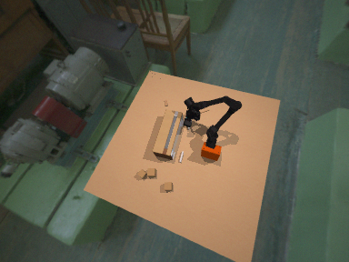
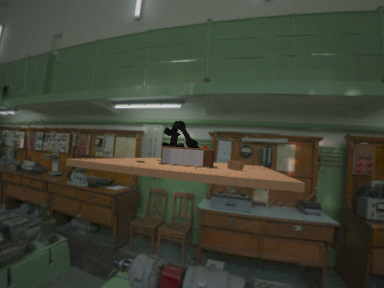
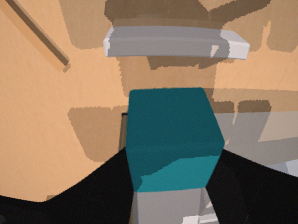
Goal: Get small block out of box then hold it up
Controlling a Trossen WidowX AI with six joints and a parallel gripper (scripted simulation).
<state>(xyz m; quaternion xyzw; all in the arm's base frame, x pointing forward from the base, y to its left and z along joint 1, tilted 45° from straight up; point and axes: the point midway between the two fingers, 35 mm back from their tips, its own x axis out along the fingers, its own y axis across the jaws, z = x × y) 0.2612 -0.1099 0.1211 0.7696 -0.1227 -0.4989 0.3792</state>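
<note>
Right now the teal block is 20 mm behind my gripper tip and 10 mm above it. From my gripper tip the other things lie so: tan box 170 mm to the left, 40 mm ahead, 10 mm below.
</note>
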